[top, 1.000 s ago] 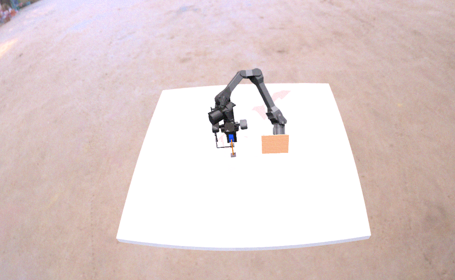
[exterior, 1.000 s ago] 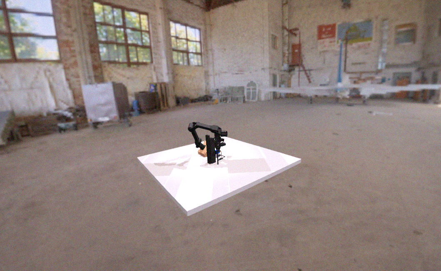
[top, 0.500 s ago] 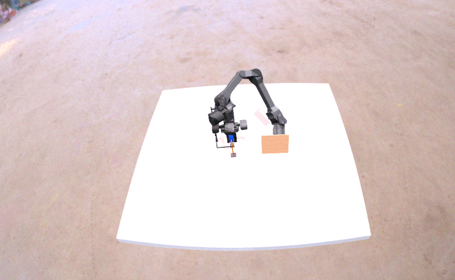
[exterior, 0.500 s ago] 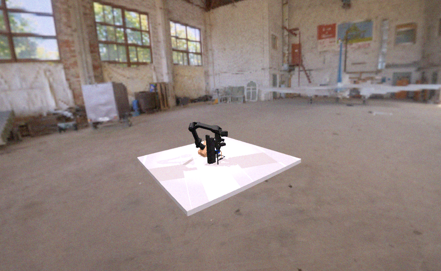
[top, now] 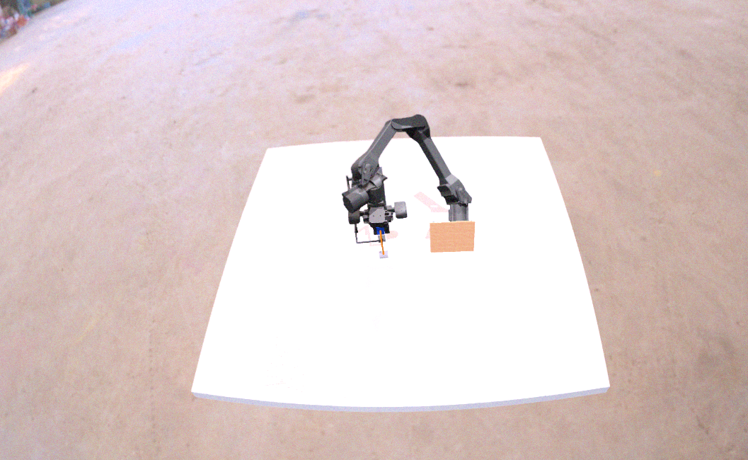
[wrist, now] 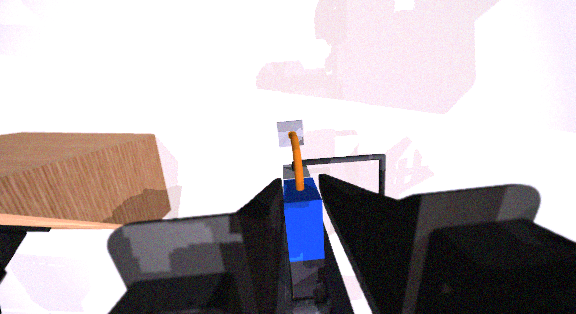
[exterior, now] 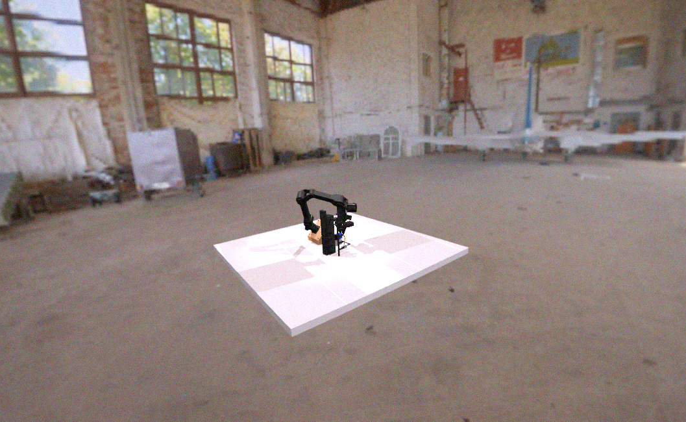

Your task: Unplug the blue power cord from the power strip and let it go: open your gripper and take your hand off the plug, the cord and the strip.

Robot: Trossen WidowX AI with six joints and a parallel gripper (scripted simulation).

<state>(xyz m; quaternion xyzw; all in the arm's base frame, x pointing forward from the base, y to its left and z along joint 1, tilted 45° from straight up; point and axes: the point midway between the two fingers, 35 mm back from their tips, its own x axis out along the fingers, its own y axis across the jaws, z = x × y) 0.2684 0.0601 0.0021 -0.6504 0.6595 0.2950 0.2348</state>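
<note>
Now: gripper tip 5 cm to the left of the blue plug and 1 cm short of it. From my gripper tip the other things lie so: grey square: 10 cm below, 1 cm to the left.
</note>
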